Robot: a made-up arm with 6 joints.
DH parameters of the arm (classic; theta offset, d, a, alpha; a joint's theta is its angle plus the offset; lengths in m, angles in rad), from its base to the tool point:
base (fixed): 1.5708 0.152 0 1.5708
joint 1: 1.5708 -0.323 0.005 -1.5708
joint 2: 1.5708 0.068 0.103 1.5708
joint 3: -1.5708 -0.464 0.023 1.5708
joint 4: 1.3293 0 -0.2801 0
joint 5: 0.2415 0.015 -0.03 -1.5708
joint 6: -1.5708 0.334 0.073 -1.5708
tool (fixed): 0 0.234 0 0
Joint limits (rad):
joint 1: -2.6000..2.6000
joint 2: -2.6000..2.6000
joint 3: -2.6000..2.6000
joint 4: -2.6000..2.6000
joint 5: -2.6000..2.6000
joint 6: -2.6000..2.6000
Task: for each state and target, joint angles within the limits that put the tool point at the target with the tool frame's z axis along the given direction. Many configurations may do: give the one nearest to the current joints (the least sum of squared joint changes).
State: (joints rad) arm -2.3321 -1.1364 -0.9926 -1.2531 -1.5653 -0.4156
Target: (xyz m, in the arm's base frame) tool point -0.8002 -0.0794 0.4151 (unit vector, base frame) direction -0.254 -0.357 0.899
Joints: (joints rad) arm -1.9643 -1.4732 -0.8913 -0.8882 -2.0459 -1.2393
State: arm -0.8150 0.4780 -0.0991 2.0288 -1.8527 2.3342
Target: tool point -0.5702 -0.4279 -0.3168 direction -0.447 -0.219 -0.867
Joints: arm -0.7579 0.0321 -0.3226 2.2117 -1.8786 2.5153
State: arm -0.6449 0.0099 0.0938 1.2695 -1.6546 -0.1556
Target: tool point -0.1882 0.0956 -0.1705 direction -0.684 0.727 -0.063
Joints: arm -0.0909 0.7731 0.6012 0.7255 -1.7958 -0.0109
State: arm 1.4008 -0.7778 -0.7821 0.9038 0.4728 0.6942
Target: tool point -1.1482 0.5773 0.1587 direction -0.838 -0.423 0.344
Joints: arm 1.1935 -1.1198 -0.8962 1.2990 1.0379 0.7058
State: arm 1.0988 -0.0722 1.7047 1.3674 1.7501 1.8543
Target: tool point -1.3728 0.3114 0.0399 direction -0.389 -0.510 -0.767
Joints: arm 1.3520 -0.7219 1.0267 0.9121 1.4825 1.5594
